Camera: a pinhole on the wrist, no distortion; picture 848 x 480 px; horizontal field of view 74.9 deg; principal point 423.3 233.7 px. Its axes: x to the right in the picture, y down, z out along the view. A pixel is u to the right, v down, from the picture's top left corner.
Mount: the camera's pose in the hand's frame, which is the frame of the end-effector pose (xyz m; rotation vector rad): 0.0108 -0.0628 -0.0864 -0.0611 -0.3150 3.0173
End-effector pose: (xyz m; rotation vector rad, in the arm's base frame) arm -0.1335 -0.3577 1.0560 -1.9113 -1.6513 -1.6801
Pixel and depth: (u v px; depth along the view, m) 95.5 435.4 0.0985
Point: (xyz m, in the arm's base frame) -0.2354 -0.2674 1.0335
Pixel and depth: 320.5 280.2 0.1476
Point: -0.1839 -0.2584 0.9990
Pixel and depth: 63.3 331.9 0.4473
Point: -0.1653 0.1457 0.9873
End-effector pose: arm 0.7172 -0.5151 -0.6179 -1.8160 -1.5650 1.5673
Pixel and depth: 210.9 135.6 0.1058
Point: 0.6532 -0.4582 -0.5978
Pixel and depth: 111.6 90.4 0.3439
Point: 0.4202 -0.4412 -0.7724
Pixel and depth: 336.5 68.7 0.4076
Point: 0.4057 -0.5874 -0.7535
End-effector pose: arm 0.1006 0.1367 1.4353 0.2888 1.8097 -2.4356
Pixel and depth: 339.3 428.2 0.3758
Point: -0.0090 -0.0258 1.7563
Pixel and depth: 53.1 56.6 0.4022
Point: -0.2059 -0.1649 1.5208
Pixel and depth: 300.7 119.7 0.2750
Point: 0.0070 -0.0276 1.5430
